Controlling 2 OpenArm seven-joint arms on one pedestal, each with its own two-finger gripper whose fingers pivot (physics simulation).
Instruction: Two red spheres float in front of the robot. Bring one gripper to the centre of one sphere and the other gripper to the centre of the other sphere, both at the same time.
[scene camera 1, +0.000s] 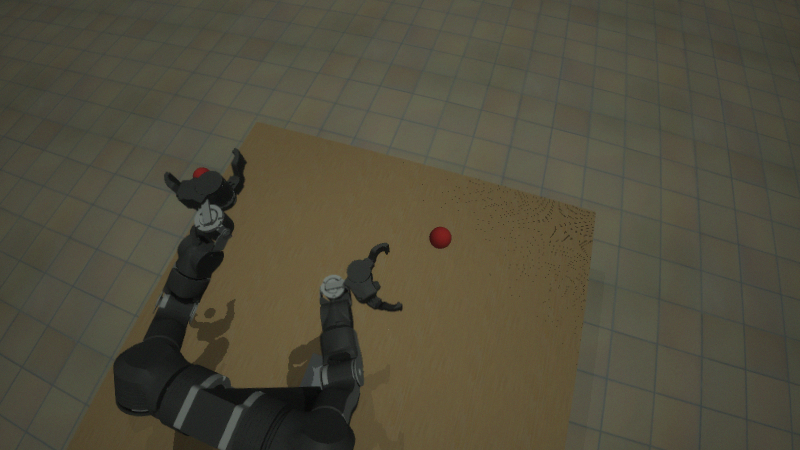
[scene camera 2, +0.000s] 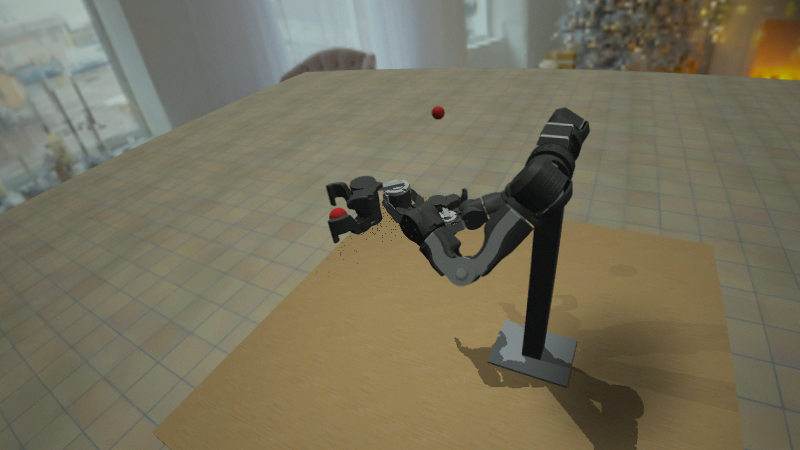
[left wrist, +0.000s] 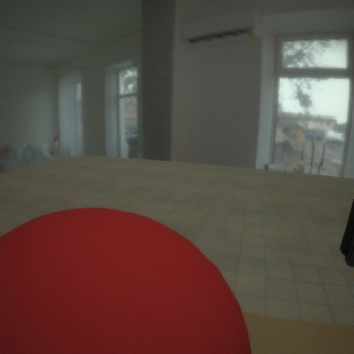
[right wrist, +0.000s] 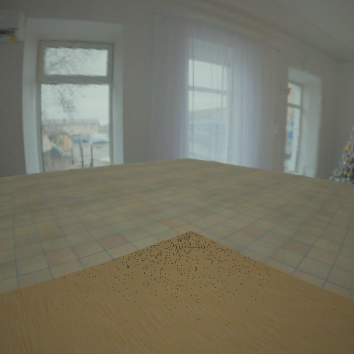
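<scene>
One red sphere (scene camera 1: 200, 172) (scene camera 2: 337, 213) (left wrist: 115, 285) is at my left gripper (scene camera 1: 201, 162) (scene camera 2: 332, 214); the gripper body partly hides it in scene camera 1, and the lower finger partly hides it in scene camera 2. It fills the lower left of the left wrist view. The left gripper is open, with nothing clamped. The other red sphere (scene camera 1: 440, 237) (scene camera 2: 438, 112) floats apart from my right gripper (scene camera 1: 393, 278), up and to the right of its fingers in scene camera 1. The right gripper is open and empty. No sphere shows in the right wrist view.
Both arms reach out from the pedestal (scene camera 2: 543, 279) over a wooden board (scene camera 1: 475, 358) (scene camera 2: 358, 358) (right wrist: 150, 315) on a tiled floor (scene camera 1: 671, 167). The left forearm partly hides the right arm in scene camera 2. A dark finger shows at the left wrist view's right edge.
</scene>
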